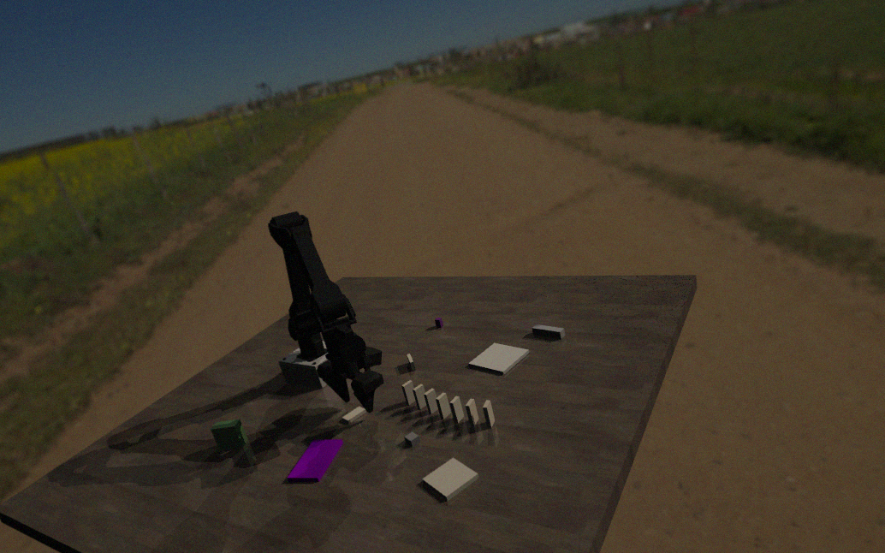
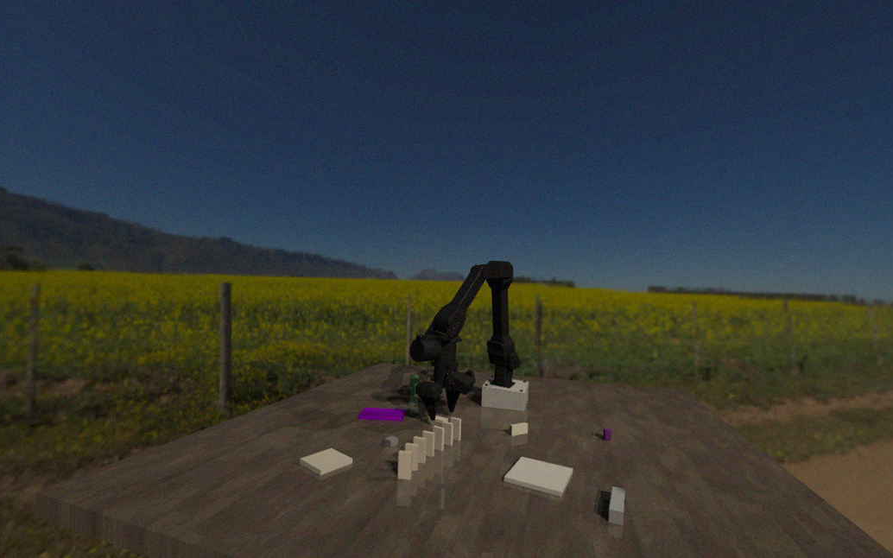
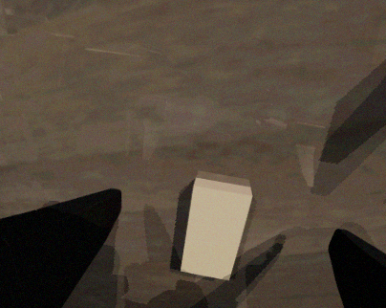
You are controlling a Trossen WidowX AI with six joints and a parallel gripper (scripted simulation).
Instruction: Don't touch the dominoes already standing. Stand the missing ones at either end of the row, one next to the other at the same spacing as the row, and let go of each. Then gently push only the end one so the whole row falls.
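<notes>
Right now my gripper tip is 40 mm short of the purple flat tile, 170 mm to the left of it and 10 mm above it. From my gripper tip the other things lie so: white flat plate (180 mm ahead, 310 mm to the left, 10 mm below); small grey cube (200 mm ahead, 30 mm to the right, 10 mm below); green cube (210 mm behind, 220 mm to the right, 10 mm above).
</notes>
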